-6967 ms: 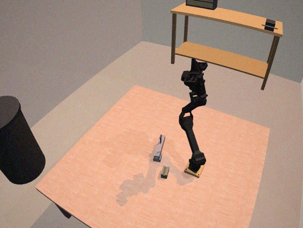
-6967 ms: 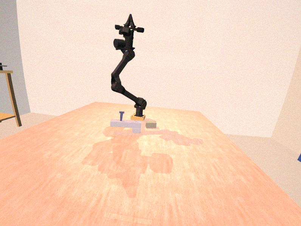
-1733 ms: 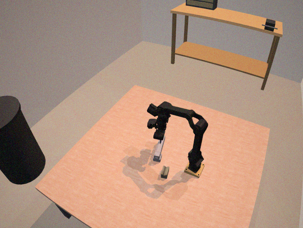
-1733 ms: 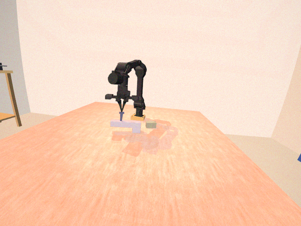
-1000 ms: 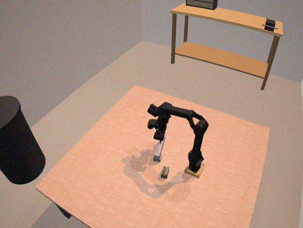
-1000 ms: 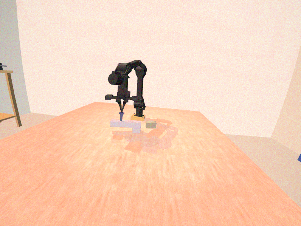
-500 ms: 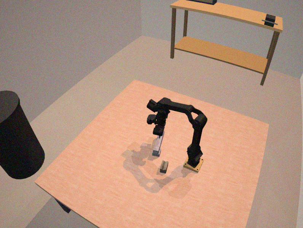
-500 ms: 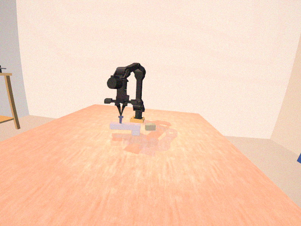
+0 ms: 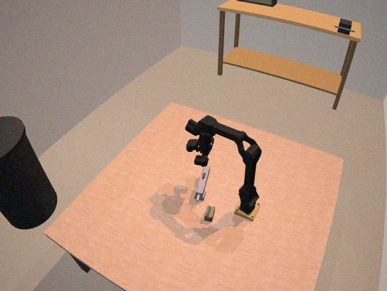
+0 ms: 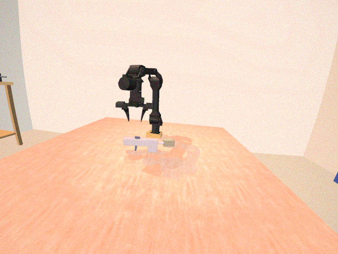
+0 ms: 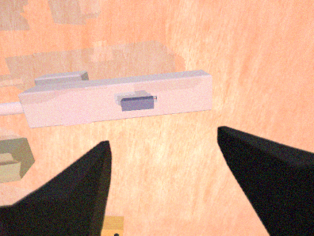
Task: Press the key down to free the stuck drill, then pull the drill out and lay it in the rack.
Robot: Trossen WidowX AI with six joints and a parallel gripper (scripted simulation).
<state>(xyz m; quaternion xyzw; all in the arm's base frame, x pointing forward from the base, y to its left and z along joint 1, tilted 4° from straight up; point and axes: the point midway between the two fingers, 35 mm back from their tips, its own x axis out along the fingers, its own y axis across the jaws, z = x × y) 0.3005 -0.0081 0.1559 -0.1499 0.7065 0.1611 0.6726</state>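
Right now the drill is 40 mm behind my gripper tip, 80 mm to the left of it and 120 mm below it. Also, from my gripper tip: olive rack: 160 mm behind, 150 mm to the left, 150 mm below; then blue key: 10 mm behind, 10 mm to the left, 120 mm below.
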